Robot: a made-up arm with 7 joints. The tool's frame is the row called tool.
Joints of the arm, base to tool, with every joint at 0 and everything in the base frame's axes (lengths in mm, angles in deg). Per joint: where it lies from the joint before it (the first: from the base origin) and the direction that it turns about. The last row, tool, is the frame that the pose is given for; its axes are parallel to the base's.
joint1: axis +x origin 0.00 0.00 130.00
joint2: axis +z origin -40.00 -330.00 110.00
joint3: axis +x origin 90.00 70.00 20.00
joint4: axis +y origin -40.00 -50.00 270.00
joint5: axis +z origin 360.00 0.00 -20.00
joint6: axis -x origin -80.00 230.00 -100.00
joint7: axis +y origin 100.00 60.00 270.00
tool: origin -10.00 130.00 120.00
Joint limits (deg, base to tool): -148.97..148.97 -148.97..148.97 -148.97..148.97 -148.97..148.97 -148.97..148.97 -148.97..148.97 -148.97..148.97
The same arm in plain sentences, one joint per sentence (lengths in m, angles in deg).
The arm has seven revolute joints in a row. What follows holds with every joint at zero, and every direction is one of the base frame's. Joint 1 is mounted 0.13 m along +z from the base frame's origin and rotates about +x, from -148.97 to 148.97 deg. Joint 2 is mounted 0.04 m along -x and 0.33 m along -y and 0.11 m along +z from joint 1 and rotates about +z, from -148.97 to 148.97 deg. Joint 3 is mounted 0.09 m along +x and 0.07 m along +y and 0.02 m along +z from joint 2 and rotates about +x, from -148.97 to 148.97 deg. Joint 4 is mounted 0.04 m along -x and 0.05 m along -y and 0.27 m along +z from joint 3 and rotates about +y, from -148.97 to 148.97 deg. Joint 5 is mounted 0.36 m along +x and 0.02 m along -z from joint 4 and rotates about +z, from -148.97 to 148.97 deg. Joint 6 is mounted 0.08 m along -x and 0.23 m along +y and 0.1 m along -z from joint 5 and rotates about -x, from -148.97 to 148.97 deg. Joint 7 is mounted 0.1 m along +x and 0.06 m along +y and 0.27 m along +z from joint 6 and rotates about +y, from -148.97 to 148.97 deg. The tool frame, which is the frame that the pose is given for, is mounted 0.01 m along -x and 0.13 m along +y and 0.12 m along +z from joint 7; its axes are parallel to the base frame's.
